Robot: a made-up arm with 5 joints.
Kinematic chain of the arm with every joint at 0, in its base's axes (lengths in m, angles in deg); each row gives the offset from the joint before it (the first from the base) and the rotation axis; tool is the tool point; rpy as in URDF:
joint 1: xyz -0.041 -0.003 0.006 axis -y
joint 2: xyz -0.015 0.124 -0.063 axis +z
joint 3: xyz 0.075 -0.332 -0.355 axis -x
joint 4: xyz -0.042 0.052 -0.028 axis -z
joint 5: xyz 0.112 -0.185 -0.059 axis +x
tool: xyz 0.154 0.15 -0.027 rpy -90 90 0
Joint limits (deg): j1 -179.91..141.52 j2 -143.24..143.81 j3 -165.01..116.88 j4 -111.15..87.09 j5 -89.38..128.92
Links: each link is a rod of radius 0.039 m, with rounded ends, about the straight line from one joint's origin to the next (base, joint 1, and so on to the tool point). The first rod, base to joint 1, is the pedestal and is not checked.
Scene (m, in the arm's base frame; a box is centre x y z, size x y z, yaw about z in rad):
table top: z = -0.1
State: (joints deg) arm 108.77 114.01 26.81 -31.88 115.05
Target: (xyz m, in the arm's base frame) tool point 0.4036 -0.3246 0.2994
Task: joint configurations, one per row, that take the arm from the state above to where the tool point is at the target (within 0.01 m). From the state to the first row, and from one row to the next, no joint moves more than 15 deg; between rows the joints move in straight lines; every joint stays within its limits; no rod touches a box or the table.
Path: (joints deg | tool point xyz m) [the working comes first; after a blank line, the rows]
Joints at the target: 69.84 26.45 11.57 19.29 128.92
Straight joint move there: clear.

1: 102.28 99.42 24.27 -23.35 117.36 | 0.2348 0.5428 0.3493
2: 95.79 84.82 21.73 -14.82 119.67 | 0.2397 0.4329 0.4629
3: 89.30 70.23 19.19 -6.29 121.98 | 0.2797 0.2688 0.5335
4: 82.81 55.64 16.65 2.24 124.30 | 0.3374 0.0697 0.5352
5: 76.33 41.04 14.11 10.76 126.61 | 0.3874 -0.1380 0.4556
6: 69.84 26.45 11.57 19.29 128.92 | 0.4036 -0.3246 0.2994

